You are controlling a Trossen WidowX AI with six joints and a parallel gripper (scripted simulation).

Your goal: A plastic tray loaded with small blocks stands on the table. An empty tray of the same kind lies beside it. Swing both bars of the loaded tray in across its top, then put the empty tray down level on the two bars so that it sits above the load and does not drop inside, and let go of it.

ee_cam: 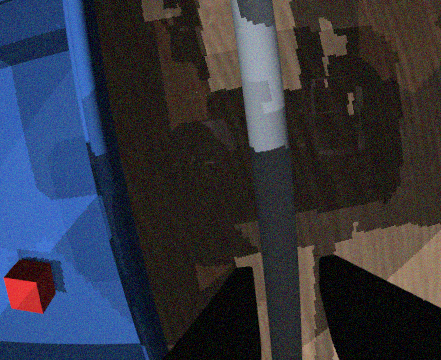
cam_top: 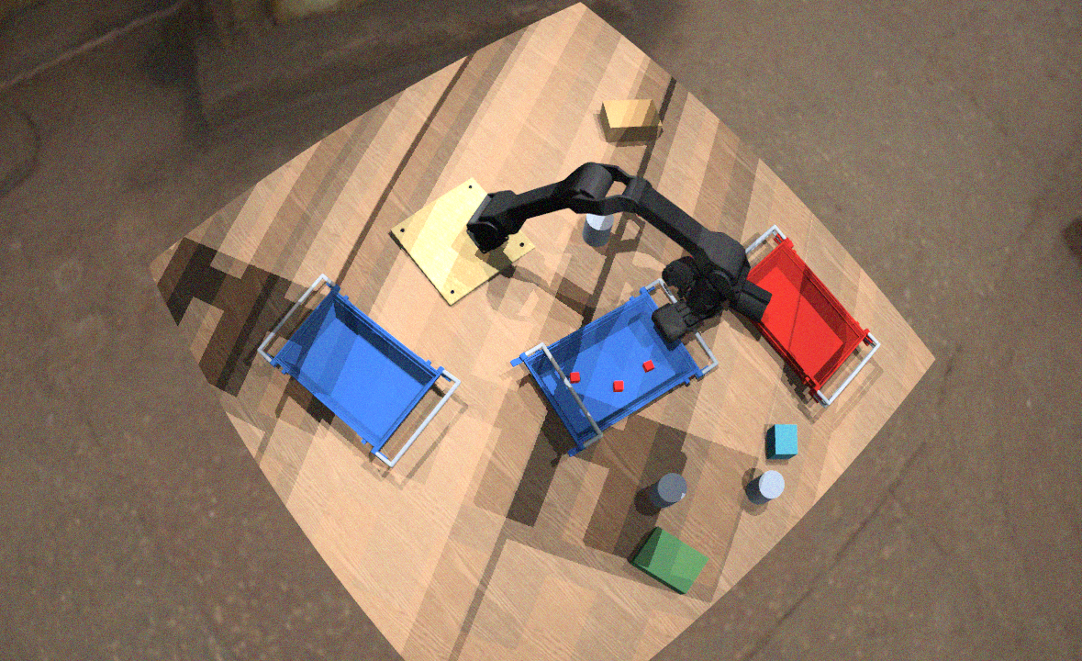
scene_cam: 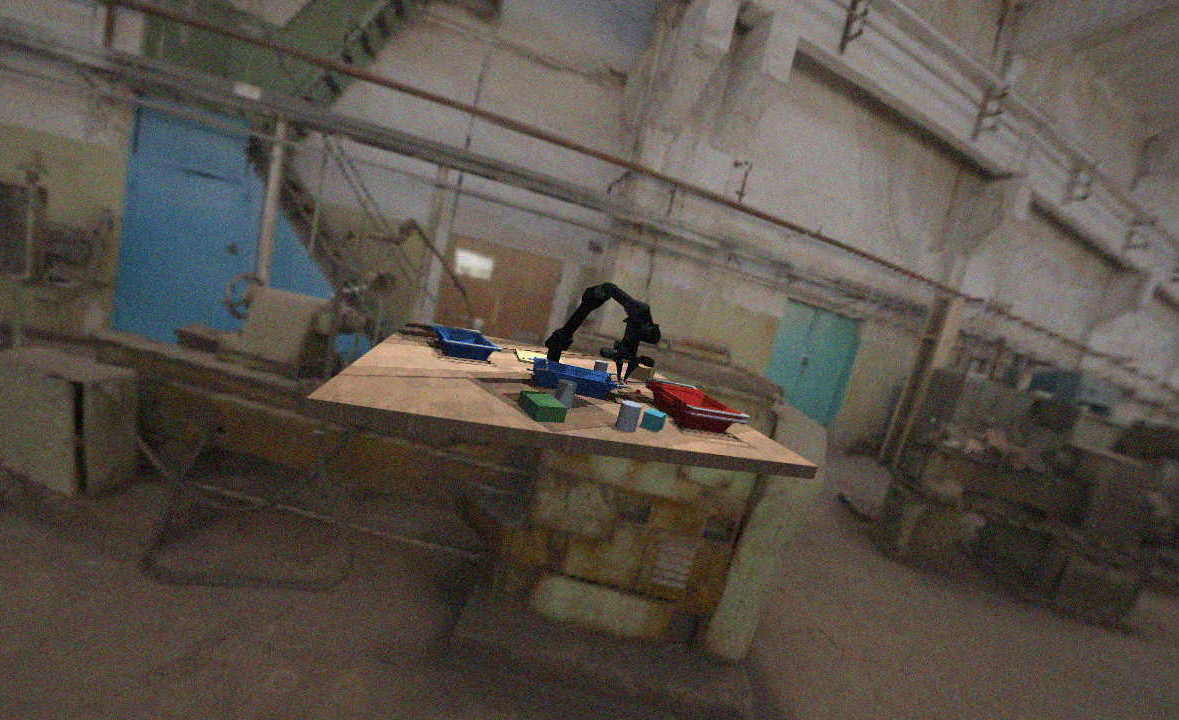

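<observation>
The blue tray lies 57 cm to the right of my gripper tip, 28 cm behind it and 1 cm below it. The rest, counted from my gripper tip: cyan cube 30 cm ahead, 4 cm below, 2 cm to the left; then green block 34 cm ahead, 30 cm to the right, 4 cm below; then tan box 45 cm behind, 23 cm to the left, 3 cm below.
</observation>
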